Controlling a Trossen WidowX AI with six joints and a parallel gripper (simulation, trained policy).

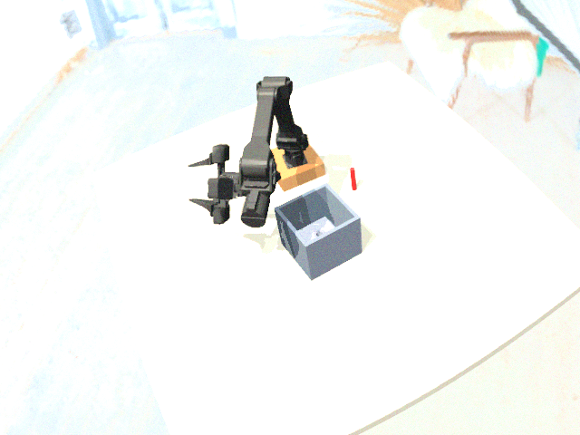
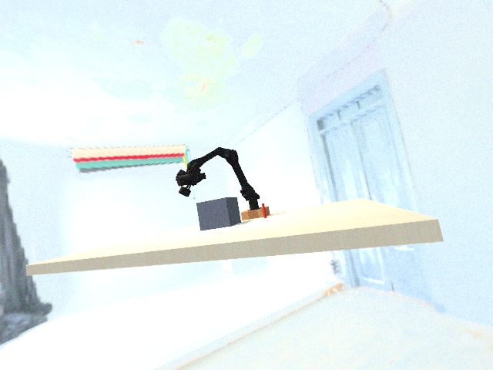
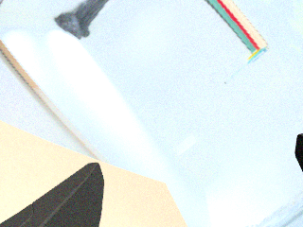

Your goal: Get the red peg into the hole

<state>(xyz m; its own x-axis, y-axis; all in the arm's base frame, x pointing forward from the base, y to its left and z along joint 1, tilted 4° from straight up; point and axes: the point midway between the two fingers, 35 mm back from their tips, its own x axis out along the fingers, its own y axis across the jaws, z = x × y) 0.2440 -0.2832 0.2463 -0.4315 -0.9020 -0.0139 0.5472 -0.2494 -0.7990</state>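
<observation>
My gripper tip is now 450 mm to the right of the red peg, 250 mm above it and 100 mm past it. Also, from my gripper tip: pale plate: 290 mm to the left, 240 mm below, 80 mm ahead.
</observation>
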